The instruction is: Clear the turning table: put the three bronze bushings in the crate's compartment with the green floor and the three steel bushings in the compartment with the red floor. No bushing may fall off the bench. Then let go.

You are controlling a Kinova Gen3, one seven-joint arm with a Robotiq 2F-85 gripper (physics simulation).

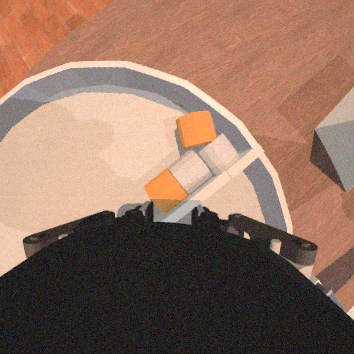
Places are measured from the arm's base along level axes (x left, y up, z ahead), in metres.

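Pixels of known places: gripper, fingertip midpoint: (172, 210).
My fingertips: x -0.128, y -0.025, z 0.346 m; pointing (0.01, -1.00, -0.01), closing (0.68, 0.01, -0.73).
Note:
For each thing: its top centre in the pictures, then the offset to it from my fingertips. "spot": a spot on its surface instead. Level surfaces: height alone.
- turning table at its surface level: dy +0.023 m
- second steel bushing at its top centre: (191, 172) dx -0.018, dy +0.023, dz -0.037 m
- pale bar at a spot on its surface: (230, 173) spot: dx +0.003, dy +0.025, dz -0.060 m
- wooden bench at its surface level: dy -0.062 m
The turning table (100, 64) is a round pale tray with a raised rim. One bronze bushing (196, 129) lies near the rim at the upper right. A steel bushing (220, 152), a second steel bushing (190, 171) and another bronze bushing (166, 189) lie in a row along the pale bar (230, 173). My gripper (172, 210) is low beside the bar, at the lower end of this row. It is shut on a bushing, mostly hidden by the gripper body; its colour cannot be told. The crate's green and red floors do not show.
A grey block with sloping faces (337, 145) stands on the wooden bench (260, 50) at the right. The bench's edge runs across the upper left, with a brick-patterned floor (35, 35) beyond. Small pale and bluish parts show at the lower right.

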